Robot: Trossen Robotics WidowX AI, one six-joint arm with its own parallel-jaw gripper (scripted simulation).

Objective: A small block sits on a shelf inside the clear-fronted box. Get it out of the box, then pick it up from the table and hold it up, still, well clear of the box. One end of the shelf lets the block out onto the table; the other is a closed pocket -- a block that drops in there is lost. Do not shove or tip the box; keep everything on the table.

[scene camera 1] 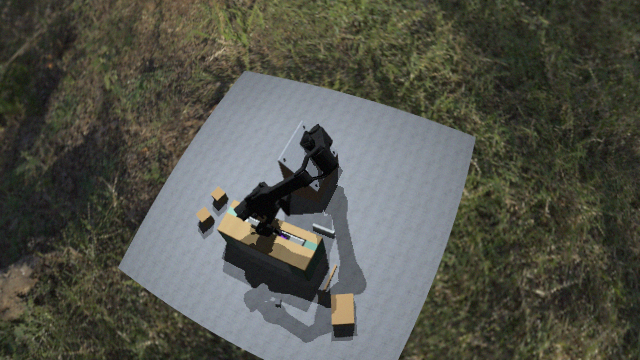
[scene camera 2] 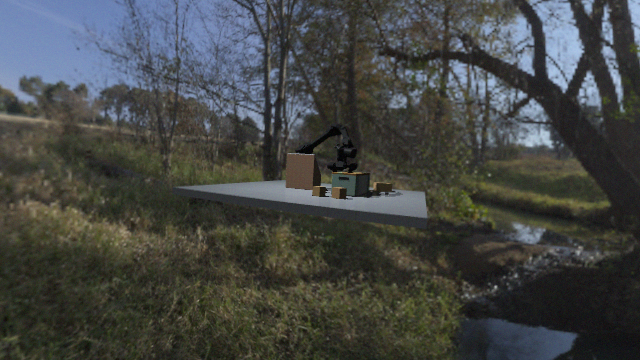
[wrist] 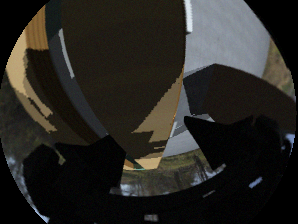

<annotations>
A box shows in scene camera 1, in scene camera 2 and in the wrist view (pixel 86 76). The same spot on the box: (scene camera 2: pixel 357 183) is (scene camera 1: pixel 228 239).
</annotations>
